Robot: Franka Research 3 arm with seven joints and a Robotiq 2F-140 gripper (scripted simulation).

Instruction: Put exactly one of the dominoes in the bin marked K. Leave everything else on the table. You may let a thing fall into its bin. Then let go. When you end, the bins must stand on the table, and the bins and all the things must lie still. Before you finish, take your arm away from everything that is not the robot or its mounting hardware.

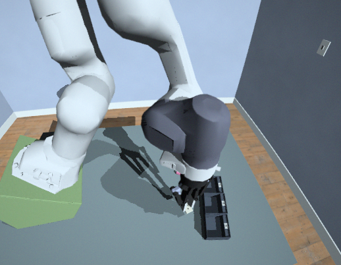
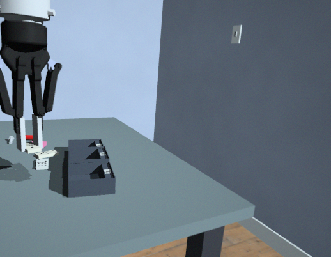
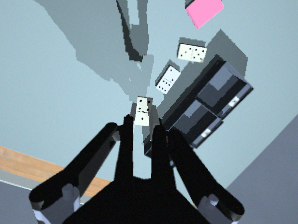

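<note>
Now: the flat pink piece 190 mm to the left of my hand, 90 mm below it and 30 mm ahead of it. Also, from my hand: white bolt: 260 mm to the left, 90 mm below, 30 mm behind; small red thing: 270 mm to the left, 90 mm below, 20 mm ahead.
</note>
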